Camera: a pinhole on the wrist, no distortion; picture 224 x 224 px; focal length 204.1 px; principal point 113.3 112.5 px. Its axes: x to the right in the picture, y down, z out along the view. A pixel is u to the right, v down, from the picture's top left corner.
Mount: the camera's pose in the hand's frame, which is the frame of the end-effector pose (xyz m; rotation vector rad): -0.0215 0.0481 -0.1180 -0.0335 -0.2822 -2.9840
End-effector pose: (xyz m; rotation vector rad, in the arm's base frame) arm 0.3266 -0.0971 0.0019 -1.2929 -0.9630 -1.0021
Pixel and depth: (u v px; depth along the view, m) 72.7 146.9 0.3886
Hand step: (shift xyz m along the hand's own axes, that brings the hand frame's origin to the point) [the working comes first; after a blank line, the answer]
In the camera's frame: -0.0773 0.0655 0.3886

0.0678 0.0684 0.2730
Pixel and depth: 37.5 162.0 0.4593
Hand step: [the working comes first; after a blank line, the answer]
In the camera's frame: -0.1706 0.1114 0.4593

0.1674 0.0502 0.3476
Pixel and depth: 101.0 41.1 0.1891
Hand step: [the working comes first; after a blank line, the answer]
In the camera's frame: -0.0114 -0.0662 0.1891

-0.0182 0.1496 0.0551
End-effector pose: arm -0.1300 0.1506 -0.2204 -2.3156 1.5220 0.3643
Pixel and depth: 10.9 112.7 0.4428
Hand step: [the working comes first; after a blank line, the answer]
In the camera's frame: -0.2222 0.0004 0.4428

0.2022 0.1622 0.3090
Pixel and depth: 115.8 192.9 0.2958
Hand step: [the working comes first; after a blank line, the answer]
In the camera's frame: 0.0036 0.1165 0.2958

-0.0056 -0.0100 0.1942
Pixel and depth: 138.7 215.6 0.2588
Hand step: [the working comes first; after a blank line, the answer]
In the camera's frame: 0.0322 0.1307 0.2588

-0.0322 -0.0348 0.1615
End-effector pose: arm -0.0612 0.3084 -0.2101 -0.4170 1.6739 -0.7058
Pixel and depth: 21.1 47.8 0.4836
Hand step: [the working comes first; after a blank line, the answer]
In the camera's frame: -0.2185 -0.1533 0.4836

0.1766 0.3188 0.3208
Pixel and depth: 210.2 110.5 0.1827
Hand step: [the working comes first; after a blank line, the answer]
In the camera's frame: 0.0867 -0.0018 0.1827

-0.1060 0.0720 0.0642
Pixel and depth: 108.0 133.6 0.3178
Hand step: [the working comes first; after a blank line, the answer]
In the camera's frame: -0.0083 0.0329 0.3178

-0.0058 0.0771 0.1999
